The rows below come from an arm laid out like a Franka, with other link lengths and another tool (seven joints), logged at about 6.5 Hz.
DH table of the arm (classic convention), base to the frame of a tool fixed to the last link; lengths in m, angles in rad. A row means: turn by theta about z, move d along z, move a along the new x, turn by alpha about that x. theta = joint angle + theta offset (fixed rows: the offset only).
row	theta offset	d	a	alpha
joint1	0	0.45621	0	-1.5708
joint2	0	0	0	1.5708
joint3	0	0.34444	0.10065	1.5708
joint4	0	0	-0.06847	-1.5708
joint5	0	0.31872	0	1.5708
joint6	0	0	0.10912	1.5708
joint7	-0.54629	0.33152	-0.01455	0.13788
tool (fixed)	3.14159	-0.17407	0	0
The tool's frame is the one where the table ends.
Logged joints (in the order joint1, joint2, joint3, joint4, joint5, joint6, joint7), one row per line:
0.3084, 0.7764, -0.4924, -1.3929, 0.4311, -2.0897, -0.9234
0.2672, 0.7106, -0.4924, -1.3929, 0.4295, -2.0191, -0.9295
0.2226, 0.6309, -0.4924, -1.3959, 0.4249, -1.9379, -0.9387
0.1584, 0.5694, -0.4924, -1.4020, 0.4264, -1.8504, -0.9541
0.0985, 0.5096, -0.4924, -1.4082, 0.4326, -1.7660, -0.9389
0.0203, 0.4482, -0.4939, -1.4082, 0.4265, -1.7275, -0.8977
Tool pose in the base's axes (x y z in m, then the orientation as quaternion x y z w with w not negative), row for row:
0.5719, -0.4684, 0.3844, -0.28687, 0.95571, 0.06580, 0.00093
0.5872, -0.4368, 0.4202, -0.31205, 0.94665, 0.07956, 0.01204
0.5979, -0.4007, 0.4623, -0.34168, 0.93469, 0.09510, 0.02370
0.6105, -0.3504, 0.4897, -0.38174, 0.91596, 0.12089, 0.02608
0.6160, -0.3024, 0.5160, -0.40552, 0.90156, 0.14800, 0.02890
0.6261, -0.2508, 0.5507, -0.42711, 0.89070, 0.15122, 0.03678
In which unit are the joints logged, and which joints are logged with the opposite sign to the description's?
The joints are logged in radians. Opposite sign: joint1, joint6.
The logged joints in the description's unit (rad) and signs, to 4 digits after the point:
-0.3084, 0.7764, -0.4924, -1.3929, 0.4311, 2.0897, -0.9234
-0.2672, 0.7106, -0.4924, -1.3929, 0.4295, 2.0191, -0.9295
-0.2226, 0.6309, -0.4924, -1.3959, 0.4249, 1.9379, -0.9387
-0.1584, 0.5694, -0.4924, -1.4020, 0.4264, 1.8504, -0.9541
-0.0985, 0.5096, -0.4924, -1.4082, 0.4326, 1.7660, -0.9389
-0.0203, 0.4482, -0.4939, -1.4082, 0.4265, 1.7275, -0.8977

